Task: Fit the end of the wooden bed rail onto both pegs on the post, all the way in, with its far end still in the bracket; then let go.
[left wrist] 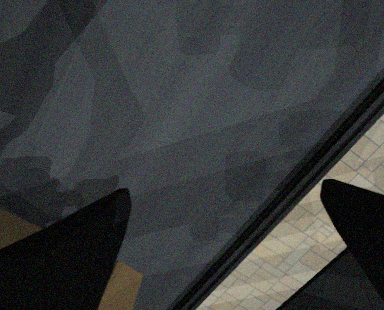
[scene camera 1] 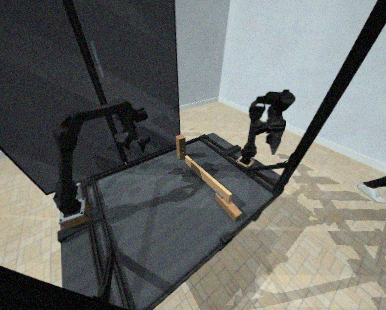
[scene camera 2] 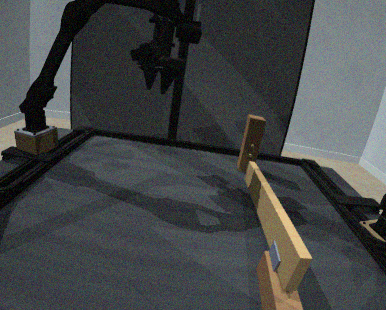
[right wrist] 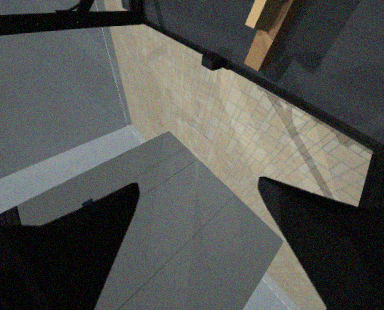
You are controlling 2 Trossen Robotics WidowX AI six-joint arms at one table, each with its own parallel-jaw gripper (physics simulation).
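Places are measured from the left arm's base along level axes (x left, y back, z up), in millimetres.
Where they show: left gripper, fingertip midpoint: (left wrist: 224, 192) (scene camera 1: 135, 151) (scene camera 2: 155, 91); right gripper, fingertip midpoint: (scene camera 1: 274, 151) (right wrist: 198, 185); left arm's base, link origin: (scene camera 1: 72, 209) (scene camera 2: 35, 128); right arm's base, link origin: (scene camera 1: 245, 161) (scene camera 2: 383, 231).
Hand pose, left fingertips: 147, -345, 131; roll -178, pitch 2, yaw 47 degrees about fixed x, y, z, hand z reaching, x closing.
Each offset is from my left fingertips to the centre of the thing, as dx, dy, dz. "*": to the spot under its first point. Level surfaces: height alone.
The wooden bed rail @(-203, -338, -156) (scene camera 1: 207, 177) (scene camera 2: 275, 212) (right wrist: 257, 12) stands on its long edge, its near end in the wooden bracket @(* -447, -347, -172) (scene camera 1: 229, 209) (scene camera 2: 270, 287) (right wrist: 262, 47). Its other end points at the upright wooden post (scene camera 1: 180, 148) (scene camera 2: 253, 131) (left wrist: 122, 285); two small pegs show on the post above that end, uncovered in scene camera 2. My left gripper (scene camera 1: 135, 147) (scene camera 2: 157, 90) (left wrist: 224, 192) is open and empty, high above the table, left of the post. My right gripper (scene camera 1: 273, 151) (right wrist: 198, 185) is open and empty, raised at the right, away from the rail.
A blue-grey plate @(* -365, -343, -151) (scene camera 2: 275, 256) sits on the bracket beside the rail. The dark table @(dz -216) (scene camera 1: 145, 235) (scene camera 2: 100, 240) has black rails along its edges. A black frame pole (scene camera 1: 330, 90) rises at its right corner; a dark panel (scene camera 1: 30, 100) (scene camera 2: 115, 75) stands behind it.
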